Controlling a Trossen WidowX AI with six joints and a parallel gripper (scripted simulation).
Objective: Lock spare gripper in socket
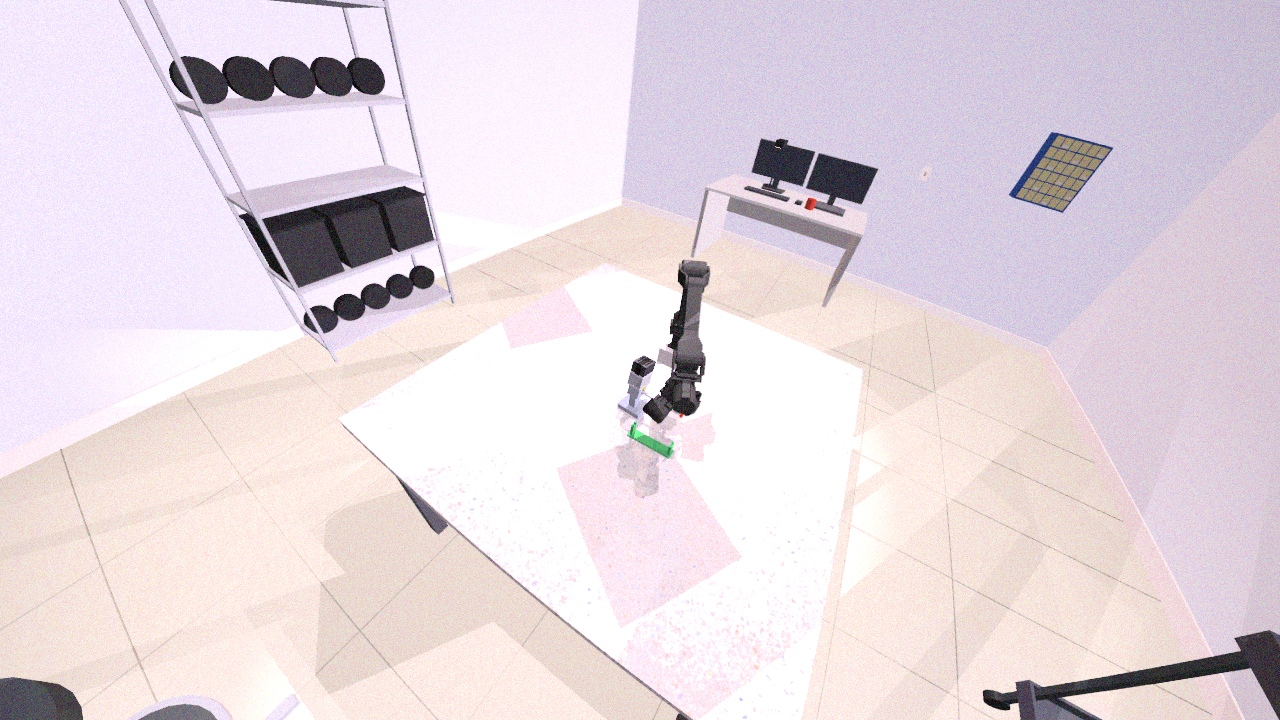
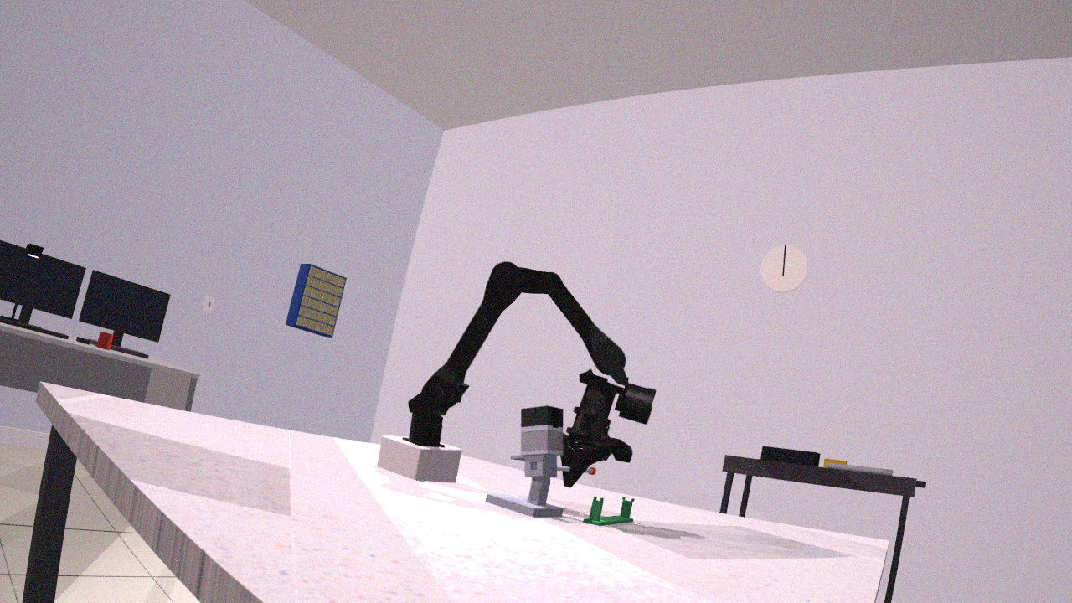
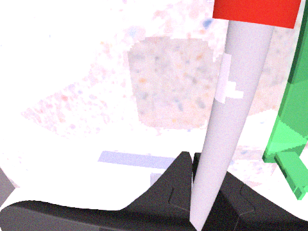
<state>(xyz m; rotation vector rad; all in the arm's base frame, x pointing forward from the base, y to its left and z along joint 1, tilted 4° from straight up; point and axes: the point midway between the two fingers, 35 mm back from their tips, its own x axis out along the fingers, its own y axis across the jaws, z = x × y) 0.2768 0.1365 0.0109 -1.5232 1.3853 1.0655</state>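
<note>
Right now my gripper tip is 9 cm to the left of the grey mount. The rest, counted from my gripper tip: spare gripper (9 cm to the right, 8 cm above); then cradle (8 cm ahead, 4 cm to the left, 2 cm below).
</note>
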